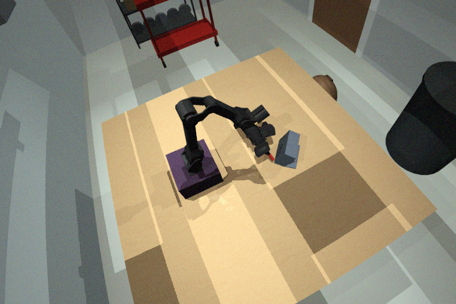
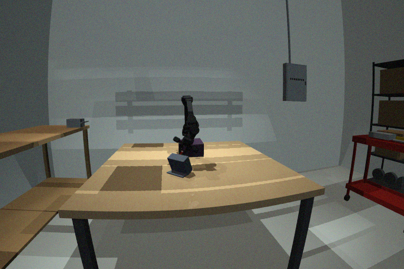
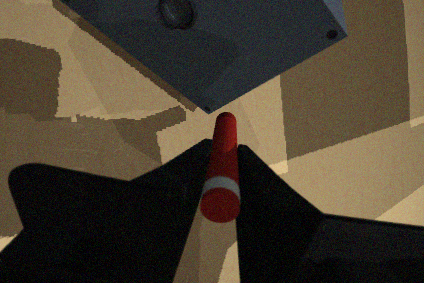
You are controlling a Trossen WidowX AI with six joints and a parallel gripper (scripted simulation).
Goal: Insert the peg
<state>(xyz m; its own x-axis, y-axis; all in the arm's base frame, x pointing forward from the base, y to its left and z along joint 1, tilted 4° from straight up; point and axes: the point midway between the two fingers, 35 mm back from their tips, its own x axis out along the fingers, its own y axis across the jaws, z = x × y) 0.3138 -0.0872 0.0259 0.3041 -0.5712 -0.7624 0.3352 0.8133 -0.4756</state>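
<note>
Right now the blue-grey sloped panel is 9 cm ahead of my gripper tip, 1 cm to the right of it and 3 cm below it. From my gripper tip the other things lie so: red peg 1 cm behind, 1 cm to the left, 1 cm above.
</note>
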